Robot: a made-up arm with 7 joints. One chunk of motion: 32 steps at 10 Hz.
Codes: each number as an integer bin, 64 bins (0 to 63) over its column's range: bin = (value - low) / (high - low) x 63, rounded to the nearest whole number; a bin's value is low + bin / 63 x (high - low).
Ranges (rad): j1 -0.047..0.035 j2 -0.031..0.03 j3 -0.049..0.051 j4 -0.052..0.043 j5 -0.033..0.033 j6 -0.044..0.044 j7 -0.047..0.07
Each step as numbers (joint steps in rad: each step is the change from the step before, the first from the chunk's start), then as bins.
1 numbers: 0.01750 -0.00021 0.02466 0.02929 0.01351 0.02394 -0.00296
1 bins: 50 32 46 54 44 49 24
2 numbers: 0.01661 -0.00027 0.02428 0.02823 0.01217 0.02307 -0.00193
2 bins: 49 32 46 53 43 48 24
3 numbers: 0.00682 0.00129 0.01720 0.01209 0.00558 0.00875 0.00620
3 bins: 41 33 42 43 37 38 29
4 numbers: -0.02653 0.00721 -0.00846 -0.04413 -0.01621 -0.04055 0.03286
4 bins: 16 39 26 5 16 2 43
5 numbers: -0.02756 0.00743 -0.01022 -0.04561 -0.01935 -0.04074 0.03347
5 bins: 15 40 24 4 13 2 43
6 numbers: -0.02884 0.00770 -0.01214 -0.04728 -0.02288 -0.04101 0.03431
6 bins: 14 40 23 3 10 2 44
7 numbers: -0.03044 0.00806 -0.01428 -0.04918 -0.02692 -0.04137 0.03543
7 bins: 13 40 22 2 6 2 44
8 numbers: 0.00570 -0.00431 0.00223 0.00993 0.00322 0.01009 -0.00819
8 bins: 40 28 32 41 35 39 21
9 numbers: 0.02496 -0.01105 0.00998 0.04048 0.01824 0.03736 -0.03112
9 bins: 55 21 37 61 49 58 9
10 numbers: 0.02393 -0.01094 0.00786 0.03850 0.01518 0.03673 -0.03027
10 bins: 54 21 36 60 46 58 9
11 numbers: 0.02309 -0.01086 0.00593 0.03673 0.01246 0.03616 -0.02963
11 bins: 54 21 35 59 43 57 9
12 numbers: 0.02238 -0.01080 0.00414 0.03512 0.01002 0.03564 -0.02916
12 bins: 53 21 33 58 41 57 10
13 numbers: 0.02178 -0.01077 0.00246 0.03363 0.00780 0.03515 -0.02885
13 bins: 53 21 32 57 39 57 10
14 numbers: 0.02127 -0.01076 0.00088 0.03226 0.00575 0.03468 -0.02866
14 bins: 52 21 31 56 37 56 10
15 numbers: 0.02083 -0.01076 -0.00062 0.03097 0.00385 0.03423 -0.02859
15 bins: 52 21 30 55 35 56 10
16 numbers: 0.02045 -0.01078 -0.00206 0.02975 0.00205 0.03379 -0.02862
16 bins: 52 21 30 54 33 56 10
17 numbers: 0.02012 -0.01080 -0.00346 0.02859 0.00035 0.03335 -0.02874
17 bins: 52 21 29 53 32 55 10
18 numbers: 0.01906 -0.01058 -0.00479 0.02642 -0.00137 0.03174 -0.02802
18 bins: 51 21 28 52 30 54 10
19 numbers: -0.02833 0.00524 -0.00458 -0.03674 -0.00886 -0.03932 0.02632
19 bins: 14 37 28 10 23 3 39
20 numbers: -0.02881 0.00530 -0.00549 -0.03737 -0.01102 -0.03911 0.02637
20 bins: 14 37 27 10 21 4 40
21 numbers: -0.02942 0.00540 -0.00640 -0.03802 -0.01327 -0.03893 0.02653
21 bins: 14 38 27 9 19 4 40
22 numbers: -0.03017 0.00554 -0.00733 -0.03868 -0.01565 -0.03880 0.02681
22 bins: 13 38 26 9 17 4 40
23 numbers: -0.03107 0.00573 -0.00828 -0.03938 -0.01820 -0.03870 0.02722
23 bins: 12 38 26 8 14 4 40
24 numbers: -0.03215 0.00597 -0.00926 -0.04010 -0.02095 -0.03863 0.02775
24 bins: 11 38 25 8 12 4 40
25 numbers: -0.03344 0.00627 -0.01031 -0.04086 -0.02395 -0.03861 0.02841
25 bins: 10 38 24 7 9 4 41
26 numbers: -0.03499 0.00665 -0.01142 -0.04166 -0.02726 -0.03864 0.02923
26 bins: 9 39 24 7 5 4 41
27 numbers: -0.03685 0.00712 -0.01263 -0.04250 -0.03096 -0.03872 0.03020
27 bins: 8 39 23 6 2 4 42
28 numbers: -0.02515 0.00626 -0.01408 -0.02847 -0.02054 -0.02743 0.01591
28 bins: 17 38 22 16 12 12 34
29 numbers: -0.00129 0.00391 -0.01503 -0.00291 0.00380 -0.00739 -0.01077
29 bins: 35 36 21 33 35 26 20
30 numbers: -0.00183 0.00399 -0.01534 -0.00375 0.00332 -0.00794 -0.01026
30 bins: 35 36 21 32 35 26 20
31 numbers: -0.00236 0.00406 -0.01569 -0.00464 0.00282 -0.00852 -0.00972
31 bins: 34 36 21 31 34 25 20
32 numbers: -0.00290 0.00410 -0.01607 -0.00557 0.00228 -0.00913 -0.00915
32 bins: 34 36 21 31 34 25 20
